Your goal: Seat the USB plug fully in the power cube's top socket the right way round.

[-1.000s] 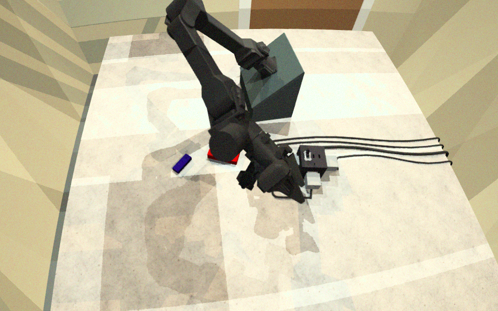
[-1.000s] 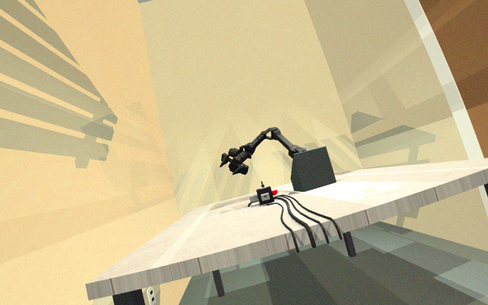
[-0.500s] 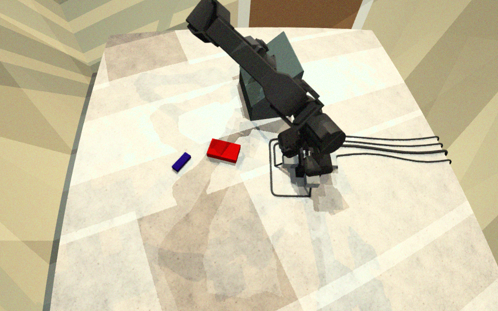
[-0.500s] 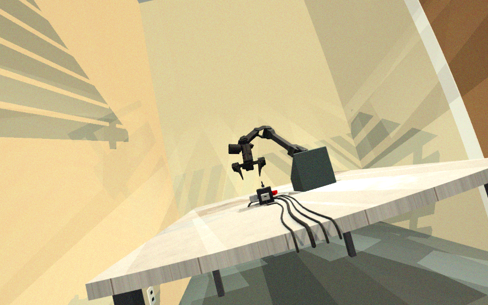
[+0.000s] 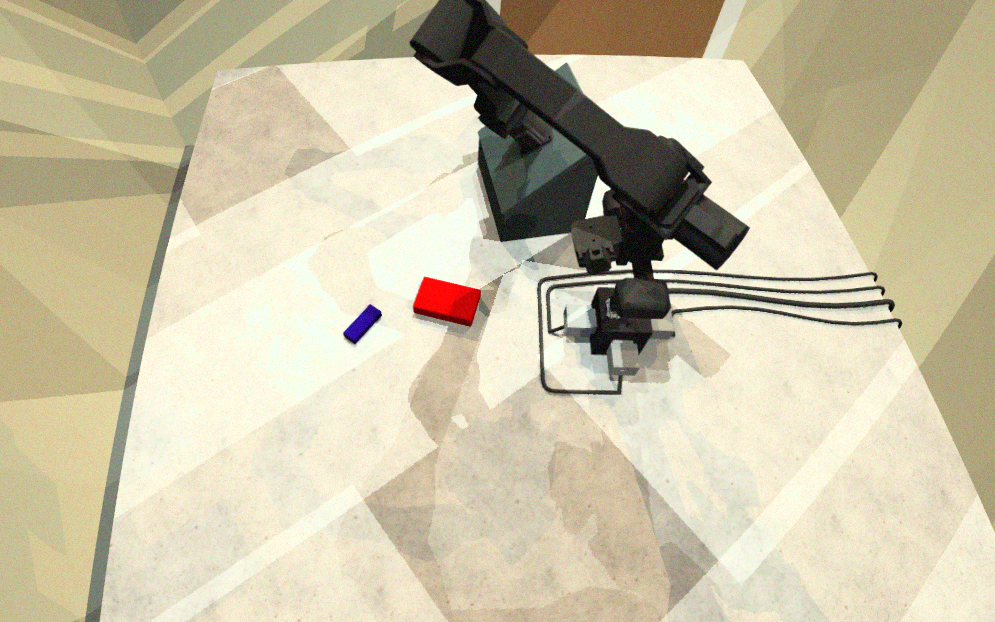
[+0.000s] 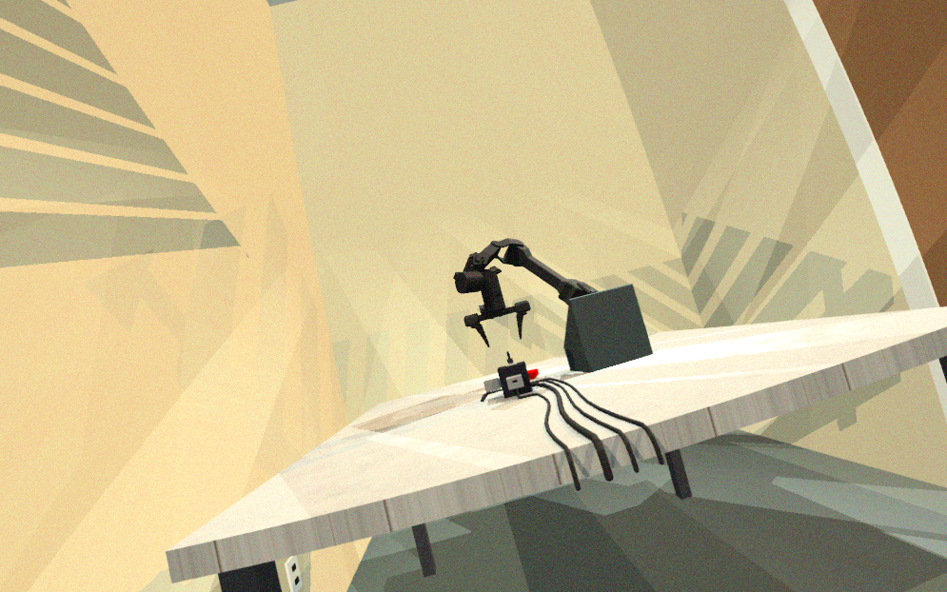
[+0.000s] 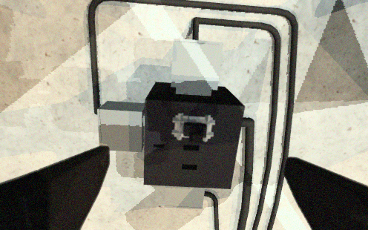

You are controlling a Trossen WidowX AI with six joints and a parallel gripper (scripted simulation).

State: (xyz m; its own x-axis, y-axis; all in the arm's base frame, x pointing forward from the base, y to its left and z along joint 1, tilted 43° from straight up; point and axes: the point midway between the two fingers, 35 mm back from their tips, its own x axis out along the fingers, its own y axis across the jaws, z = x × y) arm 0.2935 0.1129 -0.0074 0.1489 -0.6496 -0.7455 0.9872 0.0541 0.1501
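The USB plug lies 40 mm below my gripper tip. From my gripper tip the other things lie so: red block (240 mm to the right, 130 mm below, 60 mm behind); then blue block (370 mm to the right, 130 mm below, 20 mm behind).
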